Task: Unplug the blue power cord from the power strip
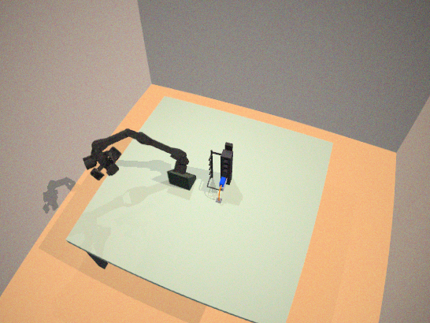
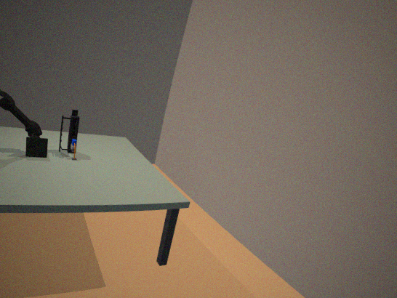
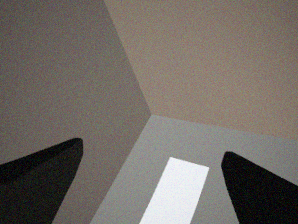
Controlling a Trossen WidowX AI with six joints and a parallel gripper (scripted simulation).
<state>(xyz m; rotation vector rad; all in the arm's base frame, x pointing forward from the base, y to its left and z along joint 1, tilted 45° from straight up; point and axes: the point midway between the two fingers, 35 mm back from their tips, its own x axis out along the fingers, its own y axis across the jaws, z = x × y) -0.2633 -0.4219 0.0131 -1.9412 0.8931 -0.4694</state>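
Now: the blue plug 48 cm ahead of my gripper tip, 32 cm to the left of it and 31 cm below it. The rest, counted from my gripper tip: grey piece (49 cm ahead, 41 cm below, 23 cm to the left).
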